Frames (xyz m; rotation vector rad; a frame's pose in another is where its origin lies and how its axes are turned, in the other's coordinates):
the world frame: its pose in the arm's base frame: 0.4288 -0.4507 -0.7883 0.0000 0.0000 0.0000
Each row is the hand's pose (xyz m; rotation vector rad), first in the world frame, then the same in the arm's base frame.
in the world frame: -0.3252 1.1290 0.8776 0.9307 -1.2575 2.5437
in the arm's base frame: 0.1036 0.6783 0.0893 0.9307 -1.2575 2.5437
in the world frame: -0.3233 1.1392 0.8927 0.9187 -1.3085 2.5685
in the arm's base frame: 0.1055 0.6885 0.1044 0.9187 -1.3085 2.5685
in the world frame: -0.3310 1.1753 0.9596 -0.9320 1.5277 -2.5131
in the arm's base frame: 0.0978 0.7246 0.1713 -0.9320 1.5277 -2.5131
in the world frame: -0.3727 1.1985 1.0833 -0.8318 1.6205 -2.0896
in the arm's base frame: 0.0561 0.7478 0.2950 -0.8318 1.6205 -2.0896
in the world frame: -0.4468 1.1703 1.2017 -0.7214 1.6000 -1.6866
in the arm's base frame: -0.0180 0.7196 0.4134 -0.7214 1.6000 -1.6866
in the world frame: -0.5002 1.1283 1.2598 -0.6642 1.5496 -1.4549
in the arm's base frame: -0.0714 0.6776 0.4715 -0.6642 1.5496 -1.4549
